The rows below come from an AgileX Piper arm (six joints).
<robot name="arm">
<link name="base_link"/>
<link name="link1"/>
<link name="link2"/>
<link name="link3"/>
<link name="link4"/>
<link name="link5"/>
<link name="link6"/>
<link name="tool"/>
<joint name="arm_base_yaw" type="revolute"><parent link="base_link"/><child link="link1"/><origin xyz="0 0 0.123"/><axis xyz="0 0 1"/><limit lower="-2.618" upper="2.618"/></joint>
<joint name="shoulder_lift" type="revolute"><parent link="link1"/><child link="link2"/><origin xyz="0 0 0" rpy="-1.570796 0 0"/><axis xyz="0 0 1"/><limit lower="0" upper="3.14"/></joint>
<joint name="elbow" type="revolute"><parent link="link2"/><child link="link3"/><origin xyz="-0.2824 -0.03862 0"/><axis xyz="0 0 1"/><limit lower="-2.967" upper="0"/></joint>
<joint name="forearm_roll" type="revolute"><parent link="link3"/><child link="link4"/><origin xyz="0.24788 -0.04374 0" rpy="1.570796 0 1.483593"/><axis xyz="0 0 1"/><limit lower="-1.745" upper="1.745"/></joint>
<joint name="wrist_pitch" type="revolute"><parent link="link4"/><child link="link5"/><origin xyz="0 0 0" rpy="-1.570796 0 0"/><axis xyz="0 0 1"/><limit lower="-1.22" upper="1.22"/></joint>
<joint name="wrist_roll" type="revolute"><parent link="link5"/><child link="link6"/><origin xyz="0 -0.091 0" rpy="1.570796 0 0"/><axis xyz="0 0 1"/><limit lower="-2.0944" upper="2.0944"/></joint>
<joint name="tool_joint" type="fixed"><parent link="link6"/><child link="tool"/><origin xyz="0 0 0"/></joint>
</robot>
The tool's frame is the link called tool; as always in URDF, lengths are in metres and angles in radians.
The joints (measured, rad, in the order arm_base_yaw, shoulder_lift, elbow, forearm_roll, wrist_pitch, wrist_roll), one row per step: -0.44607, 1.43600, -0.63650, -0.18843, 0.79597, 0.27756; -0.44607, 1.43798, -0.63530, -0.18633, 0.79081, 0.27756; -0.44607, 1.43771, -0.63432, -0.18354, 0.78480, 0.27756; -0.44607, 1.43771, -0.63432, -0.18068, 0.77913, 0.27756; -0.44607, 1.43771, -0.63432, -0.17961, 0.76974, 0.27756; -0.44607, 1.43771, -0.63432, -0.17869, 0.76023, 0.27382; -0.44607, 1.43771, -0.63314, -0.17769, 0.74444, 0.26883; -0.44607, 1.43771, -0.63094, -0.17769, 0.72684, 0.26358; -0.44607, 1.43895, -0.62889, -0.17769, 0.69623, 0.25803; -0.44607, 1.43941, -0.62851, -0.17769, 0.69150, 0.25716; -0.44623, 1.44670, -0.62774, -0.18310, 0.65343, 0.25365; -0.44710, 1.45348, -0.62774, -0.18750, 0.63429, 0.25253
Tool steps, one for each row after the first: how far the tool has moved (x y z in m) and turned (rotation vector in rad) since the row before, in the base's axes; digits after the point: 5 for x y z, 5 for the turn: 0.00032, 0.00007, -0.00066, 0.00118, -0.00266, -0.00065; 0.00035, 0.00011, -0.00014, 0.00031, -0.00591, -0.00100; 0.00055, 0.00001, 0.00001, 0.00015, -0.00625, -0.00110; 0.00083, -0.00020, 0.00005, -0.00226, -0.00916, 0.00057; 0.00084, -0.00021, 0.00006, -0.00253, -0.00865, 0.00437; 0.00113, -0.00026, -0.00013, -0.00408, -0.01329, 0.00638; 0.00104, -0.00027, -0.00030, -0.00499, -0.01369, 0.00751; 0.00224, -0.00066, -0.00035, -0.00880, -0.02483, 0.00952; 0.00034, -0.00010, -0.00012, -0.00123, -0.00353, 0.00148; 0.00328, -0.00140, -0.00118, -0.01262, -0.02611, 0.01197; 0.00174, -0.00103, -0.00117, -0.00615, -0.01026, 0.00579
